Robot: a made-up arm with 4 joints. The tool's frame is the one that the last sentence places.
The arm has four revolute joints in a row. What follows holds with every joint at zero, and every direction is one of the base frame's.
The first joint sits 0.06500 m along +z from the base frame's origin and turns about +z.
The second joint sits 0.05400 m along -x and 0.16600 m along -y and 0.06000 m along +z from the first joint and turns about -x.
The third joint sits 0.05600 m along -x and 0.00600 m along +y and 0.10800 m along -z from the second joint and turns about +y.
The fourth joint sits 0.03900 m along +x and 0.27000 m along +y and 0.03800 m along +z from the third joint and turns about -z.
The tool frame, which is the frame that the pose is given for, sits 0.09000 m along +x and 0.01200 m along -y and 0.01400 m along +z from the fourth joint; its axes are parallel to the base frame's.
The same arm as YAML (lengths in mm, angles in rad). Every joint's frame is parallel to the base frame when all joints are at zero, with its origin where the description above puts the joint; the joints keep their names.
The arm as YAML. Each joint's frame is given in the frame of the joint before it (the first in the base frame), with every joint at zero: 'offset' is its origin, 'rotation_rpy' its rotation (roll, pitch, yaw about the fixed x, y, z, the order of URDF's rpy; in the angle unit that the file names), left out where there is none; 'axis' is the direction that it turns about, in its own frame. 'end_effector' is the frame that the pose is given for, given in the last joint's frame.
length_unit: mm
angle_unit: rad
chain:
  - id: joint 1
    offset: [0.0, 0.0, 65.0]
    axis: [0.0, 0.0, 1.0]
  - id: joint 2
    offset: [-54.0, -166.0, 60.0]
    axis: [-1.0, 0.0, 0.0]
  - id: joint 3
    offset: [-56.0, 6.0, -108.0]
    axis: [0.0, 1.0, 0.0]
  - id: joint 4
    offset: [39.0, 270.0, 38.0]
    axis: [0.0, 0.0, -1.0]
end_effector:
  offset: [90.0, -12.0, 14.0]

